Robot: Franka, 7 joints.
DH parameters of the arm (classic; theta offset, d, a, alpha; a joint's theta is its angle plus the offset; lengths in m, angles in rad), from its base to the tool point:
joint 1: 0 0.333 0 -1.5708
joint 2: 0 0 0 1.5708
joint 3: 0 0.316 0.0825 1.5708
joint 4: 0 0 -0.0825 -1.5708
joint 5: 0 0.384 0 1.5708
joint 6: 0 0 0.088 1.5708
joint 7: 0 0.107 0 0
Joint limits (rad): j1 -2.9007..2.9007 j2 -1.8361..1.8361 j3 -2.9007..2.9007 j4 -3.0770..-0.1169 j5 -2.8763..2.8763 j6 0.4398..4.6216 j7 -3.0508..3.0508
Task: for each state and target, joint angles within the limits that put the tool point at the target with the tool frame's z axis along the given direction. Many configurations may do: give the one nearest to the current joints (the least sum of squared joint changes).
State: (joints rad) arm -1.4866 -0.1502 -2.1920 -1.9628 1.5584 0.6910 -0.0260
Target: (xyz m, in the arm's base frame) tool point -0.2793 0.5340 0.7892 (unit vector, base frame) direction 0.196 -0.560 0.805
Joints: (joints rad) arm -1.7786 -0.6597 -2.0561 -1.1372 2.3049 1.0602 -0.0260
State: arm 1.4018 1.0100 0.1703 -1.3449 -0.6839 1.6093 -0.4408
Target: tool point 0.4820 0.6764 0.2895 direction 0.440 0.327 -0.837
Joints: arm 0.8409 1.0712 0.2030 -0.9138 -0.5308 2.4889 -0.4408
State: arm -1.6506 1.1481 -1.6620 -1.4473 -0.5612 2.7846 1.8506
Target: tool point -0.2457 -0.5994 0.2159 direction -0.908 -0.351 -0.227
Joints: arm -0.8787 1.3984 -1.3934 -1.9265 -0.8074 3.1486 1.8506
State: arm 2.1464 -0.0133 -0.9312 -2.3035 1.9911 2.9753 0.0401
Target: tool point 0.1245 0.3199 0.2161 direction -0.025 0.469 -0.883
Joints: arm 2.2389 -0.0067 -0.8395 -2.7144 2.0029 3.0310 0.0401
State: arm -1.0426 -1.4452 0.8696 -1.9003 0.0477 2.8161 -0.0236
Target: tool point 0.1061 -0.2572 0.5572 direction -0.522 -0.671 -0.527
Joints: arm -1.8213 -1.2883 0.5497 -2.7942 -0.1944 2.3428 -0.0236
